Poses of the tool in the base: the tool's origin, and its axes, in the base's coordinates. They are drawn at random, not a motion.
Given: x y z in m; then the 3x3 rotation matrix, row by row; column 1 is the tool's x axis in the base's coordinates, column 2 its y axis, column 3 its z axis. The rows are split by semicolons.
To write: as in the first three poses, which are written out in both.
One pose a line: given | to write
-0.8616 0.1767 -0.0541; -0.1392 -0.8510 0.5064; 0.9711 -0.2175 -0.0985; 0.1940 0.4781 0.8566 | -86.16 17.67 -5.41 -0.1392 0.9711 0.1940 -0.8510 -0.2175 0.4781
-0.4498 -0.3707 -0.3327; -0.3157 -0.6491 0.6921; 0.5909 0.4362 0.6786; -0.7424 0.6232 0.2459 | -44.98 -37.07 -33.27 -0.3157 0.5909 -0.7424 -0.6491 0.4362 0.6232
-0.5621 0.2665 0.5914; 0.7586 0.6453 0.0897; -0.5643 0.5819 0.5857; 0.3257 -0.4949 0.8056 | -56.21 26.65 59.14 0.7586 -0.5643 0.3257 0.6453 0.5819 -0.4949
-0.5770 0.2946 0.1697; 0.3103 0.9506 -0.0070; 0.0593 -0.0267 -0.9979; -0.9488 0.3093 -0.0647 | -57.70 29.46 16.97 0.3103 0.0593 -0.9488 0.9506 -0.0267 0.3093
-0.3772 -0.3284 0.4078; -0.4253 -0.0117 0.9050; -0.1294 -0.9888 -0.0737; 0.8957 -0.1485 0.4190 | -37.72 -32.84 40.78 -0.4253 -0.1294 0.8957 -0.0117 -0.9888 -0.1485
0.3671 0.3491 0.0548; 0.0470 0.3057 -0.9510; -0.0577 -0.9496 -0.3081; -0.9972 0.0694 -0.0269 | 36.71 34.91 5.48 0.0470 -0.0577 -0.9972 0.3057 -0.9496 0.0694
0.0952 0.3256 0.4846; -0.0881 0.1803 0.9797; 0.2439 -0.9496 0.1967; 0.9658 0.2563 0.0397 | 9.52 32.56 48.46 -0.0881 0.2439 0.9658 0.1803 -0.9496 0.2563
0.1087 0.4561 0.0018; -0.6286 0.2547 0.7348; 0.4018 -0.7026 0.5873; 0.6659 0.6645 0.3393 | 10.87 45.61 0.18 -0.6286 0.4018 0.6659 0.2547 -0.7026 0.6645
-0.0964 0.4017 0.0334; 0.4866 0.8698 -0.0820; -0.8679 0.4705 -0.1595; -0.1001 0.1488 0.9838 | -9.64 40.17 3.34 0.4866 -0.8679 -0.1001 0.8698 0.4705 0.1488
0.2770 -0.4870 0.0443; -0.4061 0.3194 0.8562; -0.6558 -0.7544 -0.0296; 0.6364 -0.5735 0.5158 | 27.70 -48.70 4.43 -0.4061 -0.6558 0.6364 0.3194 -0.7544 -0.5735
